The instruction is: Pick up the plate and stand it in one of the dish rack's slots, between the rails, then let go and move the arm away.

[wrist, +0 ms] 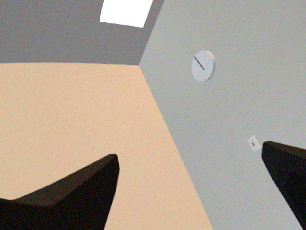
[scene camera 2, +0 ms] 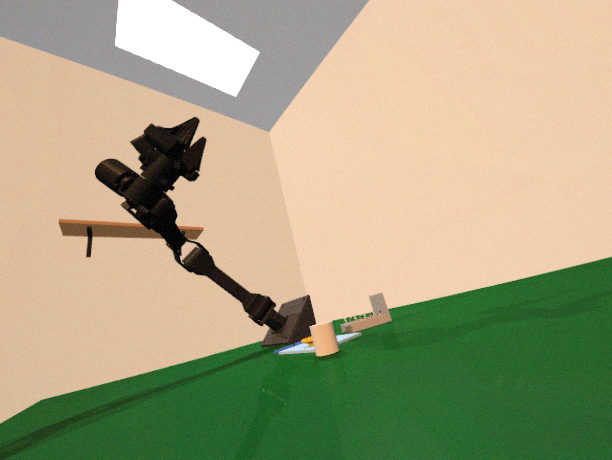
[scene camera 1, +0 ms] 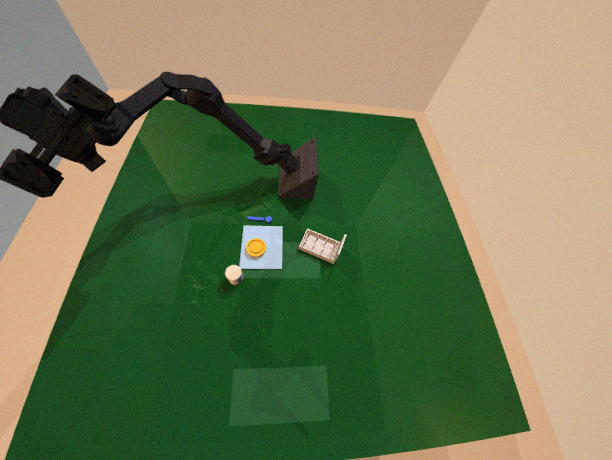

Observation:
My gripper (scene camera 1: 42, 124) is open, with nothing in its grasp. Further things: a dish rack (scene camera 1: 328, 249) and a cream cup (scene camera 2: 325, 341).
The dish rack also shows in scene camera 2 (scene camera 2: 381, 315). My gripper also shows in the wrist view (wrist: 191, 156) and in scene camera 2 (scene camera 2: 201, 128). The wrist view misses the dish rack: it is out of frame. The wrist view does not show the cream cup: it is out of frame.

